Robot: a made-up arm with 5 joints.
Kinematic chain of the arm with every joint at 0, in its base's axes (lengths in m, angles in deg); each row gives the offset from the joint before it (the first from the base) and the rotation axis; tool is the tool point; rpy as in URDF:
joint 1: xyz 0.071 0 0.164 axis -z
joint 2: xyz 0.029 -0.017 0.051 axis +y
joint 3: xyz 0.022 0 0.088 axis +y
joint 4: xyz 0.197 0 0.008 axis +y
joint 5: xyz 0.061 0.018 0 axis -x
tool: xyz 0 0 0 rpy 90 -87.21 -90
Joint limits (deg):
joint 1: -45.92..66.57
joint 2: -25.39..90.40
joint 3: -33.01..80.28
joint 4: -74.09..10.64
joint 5: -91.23..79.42
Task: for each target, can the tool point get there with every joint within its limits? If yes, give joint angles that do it. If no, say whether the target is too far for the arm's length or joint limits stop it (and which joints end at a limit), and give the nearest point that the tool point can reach.
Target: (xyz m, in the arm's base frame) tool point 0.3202 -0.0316 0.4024
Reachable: yes | joints 7.45 -8.72 -0.58 -60.89 -65.75
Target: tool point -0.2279 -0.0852 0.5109
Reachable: no: too far | nearest point 0.0983 -0.0605 0.5209 | short by 0.327 m
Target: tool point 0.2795 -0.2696 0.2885
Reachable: yes | joints 52.45 31.08 -22.12 -40.91 -62.71
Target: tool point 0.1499 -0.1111 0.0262
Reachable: yes | joints 55.02 30.46 54.83 -13.95 -7.22
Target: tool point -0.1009 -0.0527 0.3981
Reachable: no: joint limits stop it (at a limit: joint 1, joint 2, joint 3, joint 4) | nearest point 0.0983 -0.0605 0.5209 | short by 0.234 m
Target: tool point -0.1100 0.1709 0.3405
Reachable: no: joint limits stop it (at a limit: joint 2, joint 3, joint 4) | nearest point -0.0288 0.0942 0.1540 | short by 0.217 m
